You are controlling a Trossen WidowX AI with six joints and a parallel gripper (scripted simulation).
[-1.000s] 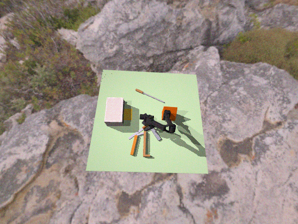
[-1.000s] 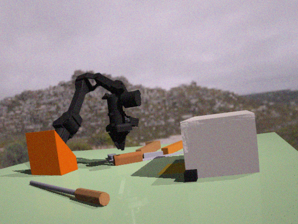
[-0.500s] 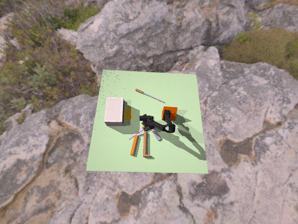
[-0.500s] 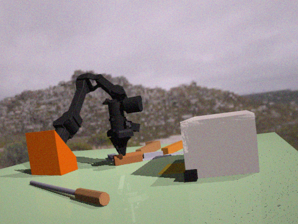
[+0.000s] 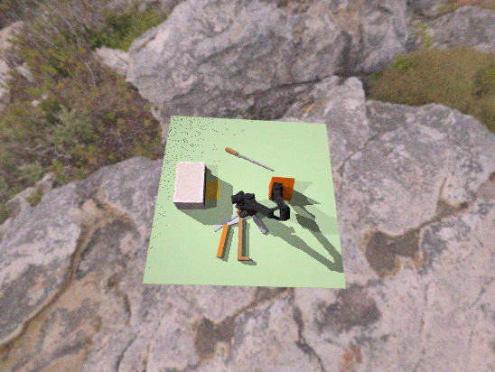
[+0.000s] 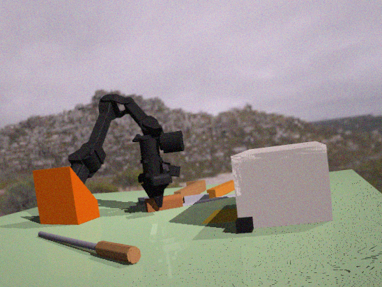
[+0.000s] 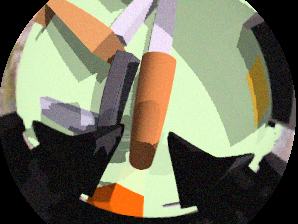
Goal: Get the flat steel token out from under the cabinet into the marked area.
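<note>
Now: the grey bar 100 mm to the left of my gripper tip and 100 mm behind it. The rest, counted from my gripper tip: grey token (420 mm ahead, 60 mm to the right, 10 mm below); then orange bar (260 mm to the left, 130 mm ahead).
</note>
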